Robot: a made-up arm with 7 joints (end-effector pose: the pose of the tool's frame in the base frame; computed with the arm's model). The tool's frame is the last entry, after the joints.
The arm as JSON. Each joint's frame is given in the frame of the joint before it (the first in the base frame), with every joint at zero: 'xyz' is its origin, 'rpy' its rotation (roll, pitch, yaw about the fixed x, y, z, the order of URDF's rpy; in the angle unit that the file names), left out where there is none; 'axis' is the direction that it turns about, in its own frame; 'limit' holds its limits. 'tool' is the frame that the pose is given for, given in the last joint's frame.
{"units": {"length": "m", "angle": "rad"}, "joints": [
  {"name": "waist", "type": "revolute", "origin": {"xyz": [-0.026, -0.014, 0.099]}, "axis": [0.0, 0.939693, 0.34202], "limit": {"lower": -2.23, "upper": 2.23}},
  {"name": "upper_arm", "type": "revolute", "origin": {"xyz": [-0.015, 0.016, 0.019]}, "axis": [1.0, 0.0, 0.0], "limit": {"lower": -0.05, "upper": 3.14}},
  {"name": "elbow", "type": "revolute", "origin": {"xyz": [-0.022, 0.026, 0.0]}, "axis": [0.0, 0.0, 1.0], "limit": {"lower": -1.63, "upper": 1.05}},
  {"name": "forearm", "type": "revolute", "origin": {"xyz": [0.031, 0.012, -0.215]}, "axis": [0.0, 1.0, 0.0], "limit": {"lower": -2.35, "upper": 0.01}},
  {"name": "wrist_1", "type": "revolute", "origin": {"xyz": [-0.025, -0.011, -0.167]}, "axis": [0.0, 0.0, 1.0], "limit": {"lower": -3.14, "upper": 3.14}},
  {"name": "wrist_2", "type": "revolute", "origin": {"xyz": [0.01, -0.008, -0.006]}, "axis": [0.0, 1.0, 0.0], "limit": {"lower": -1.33, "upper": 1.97}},
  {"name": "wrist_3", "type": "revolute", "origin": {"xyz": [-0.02, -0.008, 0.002]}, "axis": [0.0, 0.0, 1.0], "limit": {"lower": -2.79, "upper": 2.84}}
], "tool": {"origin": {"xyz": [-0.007, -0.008, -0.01], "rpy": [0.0, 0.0, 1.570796]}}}
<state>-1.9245 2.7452 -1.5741 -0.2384 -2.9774 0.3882 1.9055</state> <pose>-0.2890 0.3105 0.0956 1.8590 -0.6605 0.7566</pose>
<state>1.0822 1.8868 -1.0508 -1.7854 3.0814 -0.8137 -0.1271</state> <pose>-0.1172 0.2364 0.0207 0.8633 -1.1913 2.5358</pose>
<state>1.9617 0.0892 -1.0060 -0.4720 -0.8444 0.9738 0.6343</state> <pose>-0.3422 -0.1622 0.2002 0.9213 1.3795 0.4128</pose>
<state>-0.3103 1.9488 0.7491 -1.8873 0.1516 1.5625 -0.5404</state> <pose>0.0256 0.1219 0.3323 0.9856 -2.0535 0.8925</pose>
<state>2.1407 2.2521 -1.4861 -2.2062 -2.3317 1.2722 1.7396</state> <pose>-0.0989 0.1699 0.2216 -0.3858 0.5848 0.6285</pose>
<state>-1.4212 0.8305 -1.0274 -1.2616 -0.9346 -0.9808 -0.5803</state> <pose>0.3208 0.0055 0.1192 -0.0479 -1.3392 -2.4650</pose>
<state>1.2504 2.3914 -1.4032 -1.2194 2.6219 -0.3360 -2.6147</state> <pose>-0.0304 0.3277 0.2219 1.2075 0.9170 -0.5780</pose>
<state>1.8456 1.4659 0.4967 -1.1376 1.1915 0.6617 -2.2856</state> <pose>-0.0920 0.3415 0.1160 0.6200 0.8507 -0.2409</pose>
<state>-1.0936 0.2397 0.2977 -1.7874 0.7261 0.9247 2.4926</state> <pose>0.2155 0.0377 0.1745 1.6201 -1.8106 -1.5374</pose>
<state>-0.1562 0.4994 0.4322 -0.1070 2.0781 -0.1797 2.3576</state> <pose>0.0252 0.2363 -0.2035 0.6378 -0.1639 0.1663</pose>
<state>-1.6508 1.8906 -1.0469 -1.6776 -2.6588 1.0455 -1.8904</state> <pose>0.0926 0.1813 0.2514 -1.6827 -0.7692 -0.4698</pose>
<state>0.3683 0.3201 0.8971 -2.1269 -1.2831 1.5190 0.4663</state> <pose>-0.0086 0.2224 -0.0163 -1.4984 1.8828 -1.8353</pose>
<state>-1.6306 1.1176 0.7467 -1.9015 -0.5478 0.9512 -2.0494</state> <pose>-0.0114 0.2068 0.2907 1.6006 -1.9468 1.2376</pose>
